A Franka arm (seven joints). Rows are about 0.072 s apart.
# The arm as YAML. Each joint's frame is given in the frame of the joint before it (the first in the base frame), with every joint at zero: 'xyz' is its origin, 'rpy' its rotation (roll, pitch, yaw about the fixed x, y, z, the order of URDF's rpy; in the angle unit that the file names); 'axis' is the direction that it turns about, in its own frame. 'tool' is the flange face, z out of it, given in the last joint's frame.
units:
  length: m
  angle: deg
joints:
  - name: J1
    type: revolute
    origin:
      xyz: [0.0, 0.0, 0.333]
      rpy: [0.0, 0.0, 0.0]
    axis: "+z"
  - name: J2
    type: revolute
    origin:
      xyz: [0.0, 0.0, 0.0]
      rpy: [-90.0, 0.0, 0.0]
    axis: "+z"
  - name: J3
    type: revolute
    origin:
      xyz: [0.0, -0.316, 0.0]
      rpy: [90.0, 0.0, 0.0]
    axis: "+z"
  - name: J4
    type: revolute
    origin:
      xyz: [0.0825, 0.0, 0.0]
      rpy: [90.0, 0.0, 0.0]
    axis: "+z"
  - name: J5
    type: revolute
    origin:
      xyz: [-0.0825, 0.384, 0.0]
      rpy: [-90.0, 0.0, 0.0]
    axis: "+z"
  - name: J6
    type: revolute
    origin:
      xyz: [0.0, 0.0, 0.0]
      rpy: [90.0, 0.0, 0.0]
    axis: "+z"
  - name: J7
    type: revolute
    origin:
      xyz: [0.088, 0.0, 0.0]
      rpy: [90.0, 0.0, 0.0]
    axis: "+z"
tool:
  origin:
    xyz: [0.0, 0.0, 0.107]
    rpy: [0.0, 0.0, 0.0]
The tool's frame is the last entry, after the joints.
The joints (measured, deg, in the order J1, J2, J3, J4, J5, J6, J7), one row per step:
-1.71 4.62 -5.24 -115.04 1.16 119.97 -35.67
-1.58 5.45 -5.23 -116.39 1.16 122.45 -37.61
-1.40 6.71 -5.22 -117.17 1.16 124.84 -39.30
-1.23 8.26 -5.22 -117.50 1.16 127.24 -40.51
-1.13 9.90 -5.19 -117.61 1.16 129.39 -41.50
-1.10 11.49 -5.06 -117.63 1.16 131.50 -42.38
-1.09 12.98 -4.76 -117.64 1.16 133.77 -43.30
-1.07 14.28 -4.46 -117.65 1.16 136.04 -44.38
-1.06 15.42 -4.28 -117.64 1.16 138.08 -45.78
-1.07 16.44 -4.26 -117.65 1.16 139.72 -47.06
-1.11 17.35 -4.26 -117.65 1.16 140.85 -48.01
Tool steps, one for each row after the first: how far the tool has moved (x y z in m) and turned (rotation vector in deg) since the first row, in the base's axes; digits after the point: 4 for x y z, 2 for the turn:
0.0004 0.0013 -0.0153 -0.15 -0.30 2.05
0.0030 0.0029 -0.0303 -0.36 -0.65 3.90
0.0073 0.0041 -0.0446 -0.62 -1.15 5.26
0.0118 0.0050 -0.0586 -0.87 -1.53 6.38
0.0161 0.0061 -0.0715 -1.11 -2.01 7.42
0.0206 0.0087 -0.0832 -1.35 -2.75 8.64
0.0248 0.0115 -0.0930 -1.61 -3.69 10.03
0.0282 0.0131 -0.1013 -1.90 -4.57 11.62
0.0306 0.0129 -0.1093 -2.17 -5.14 12.91
0.0320 0.0123 -0.1168 -2.35 -5.34 13.83

